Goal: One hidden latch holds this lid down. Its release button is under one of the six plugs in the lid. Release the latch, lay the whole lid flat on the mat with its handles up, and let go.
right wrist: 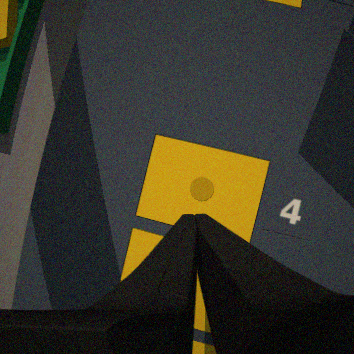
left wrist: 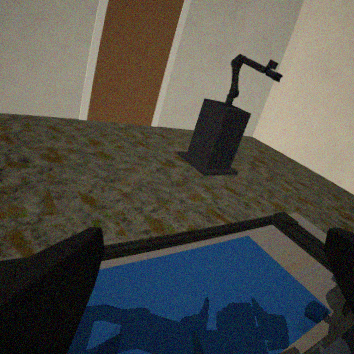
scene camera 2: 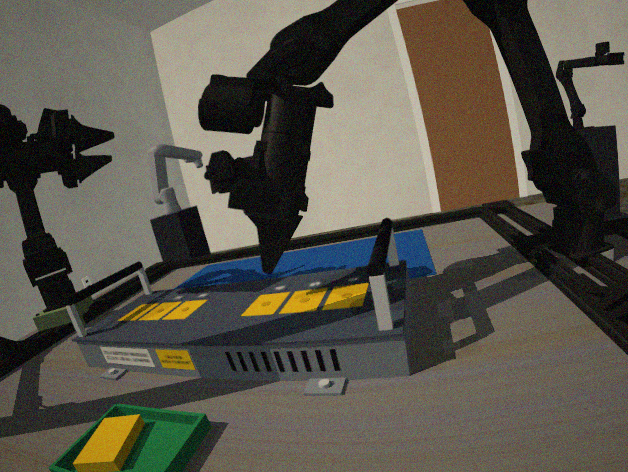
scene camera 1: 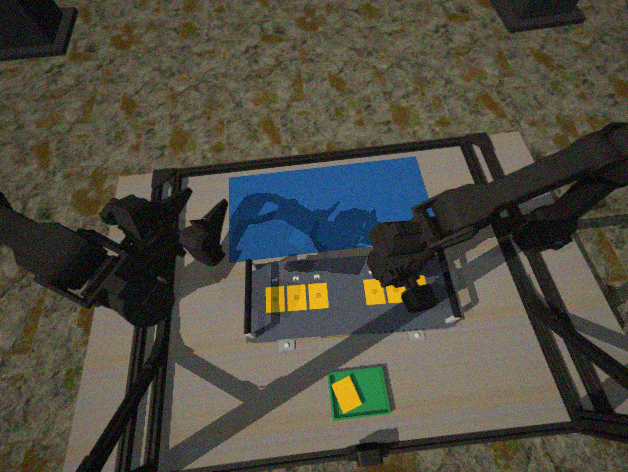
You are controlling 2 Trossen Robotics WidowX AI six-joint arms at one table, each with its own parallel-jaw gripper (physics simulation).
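Places are measured from the left arm's base along level axes (x right, y ahead, z up), in millimetres.
Where they show: left gripper, between the fingertips: [left wrist: 215, 239] [scene camera 2: 112, 147] [scene camera 1: 207, 194]; right gripper, between the fingertips: [right wrist: 193, 225] [scene camera 2: 267, 272] [scene camera 1: 382, 286]; left arm's base, origin of its link: [scene camera 2: 62, 304]; right arm's base, origin of its link: [scene camera 2: 579, 248] [scene camera 1: 529, 242].
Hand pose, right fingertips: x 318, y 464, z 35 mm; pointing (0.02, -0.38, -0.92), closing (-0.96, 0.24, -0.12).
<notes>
Each offset is from my right fingertips to the top centre of the thing. "spot": to the spot under its first point. Level surfaces: height alone.
The dark grey lid @(spot: dz -39, dx +15, dy -95 mm) [scene camera 1: 350, 319] [scene camera 2: 218, 324] lies on its box, with a black-topped handle [scene camera 1: 248, 299] [scene camera 2: 380, 248] at each end. Yellow plugs sit in it in two groups of three. The plug beside the number 4 @(spot: dz -38, dx -5, dy -12 mm) [scene camera 1: 374, 291] [scene camera 2: 266, 304] [right wrist: 200, 165] lies flat in its place. My right gripper [scene camera 2: 269, 271] [right wrist: 193, 225] is shut and empty, fingers down, its tips above the lid near plug 4. In scene camera 1 the right arm hides part of the right-hand plugs. My left gripper [scene camera 1: 207, 197] [scene camera 2: 112, 147] is open and empty, raised left of the blue mat @(dz -86 mm) [scene camera 1: 324, 187] [scene camera 2: 411, 248] [left wrist: 200, 265].
A green tray @(dz -71, dx +143, dy -167 mm) [scene camera 1: 373, 390] [scene camera 2: 167, 441] with a loose yellow block @(dz -71, dx +132, dy -189 mm) [scene camera 1: 346, 394] [scene camera 2: 109, 441] in it stands in front of the box. Small bolted tabs [scene camera 1: 287, 345] [scene camera 2: 325, 386] stick out at the box's front. A black frame [scene camera 1: 319, 155] borders the table.
</notes>
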